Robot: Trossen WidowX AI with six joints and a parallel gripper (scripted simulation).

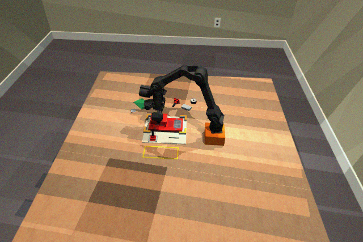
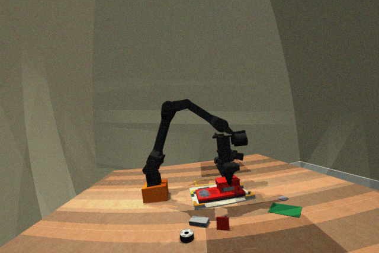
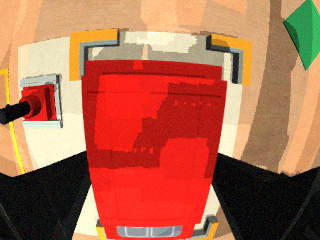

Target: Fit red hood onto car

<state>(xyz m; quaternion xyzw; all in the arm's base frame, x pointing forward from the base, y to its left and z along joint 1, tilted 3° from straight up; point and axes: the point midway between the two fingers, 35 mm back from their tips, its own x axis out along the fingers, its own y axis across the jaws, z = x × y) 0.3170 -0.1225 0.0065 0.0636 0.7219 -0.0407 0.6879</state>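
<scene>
Now: the grey engine block 30 mm below my gripper tip. From my gripper tip the other things lie so: white jig (50 mm below, 30 mm behind, 20 mm to the left); red hood (10 mm above); small grey tile (160 mm to the right, 160 mm ahead, 60 mm below).
</scene>
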